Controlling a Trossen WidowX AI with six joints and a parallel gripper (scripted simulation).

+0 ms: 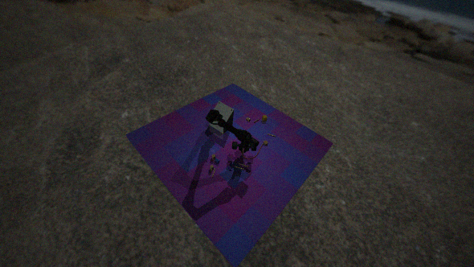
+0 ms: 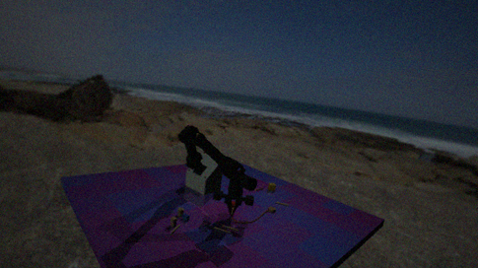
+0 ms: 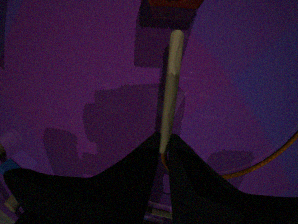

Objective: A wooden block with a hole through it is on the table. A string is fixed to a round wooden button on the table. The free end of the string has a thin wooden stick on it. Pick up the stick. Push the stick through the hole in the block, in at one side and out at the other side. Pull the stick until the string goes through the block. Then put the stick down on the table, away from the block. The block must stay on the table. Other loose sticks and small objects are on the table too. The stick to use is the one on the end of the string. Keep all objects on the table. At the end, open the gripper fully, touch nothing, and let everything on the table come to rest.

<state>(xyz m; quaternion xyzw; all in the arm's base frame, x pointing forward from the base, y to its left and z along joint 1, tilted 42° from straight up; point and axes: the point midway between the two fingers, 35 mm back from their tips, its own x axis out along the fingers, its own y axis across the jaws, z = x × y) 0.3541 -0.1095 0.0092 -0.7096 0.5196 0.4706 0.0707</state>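
The red block is 6 cm behind my gripper tip and 8 cm to the left of it. From my gripper tip the other things lie so: yellow cube 10 cm behind, 48 cm to the left, 1 cm above; then blue piece 10 cm behind, 19 cm to the right; then round button 8 cm ahead, 23 cm to the left, 1 cm below.
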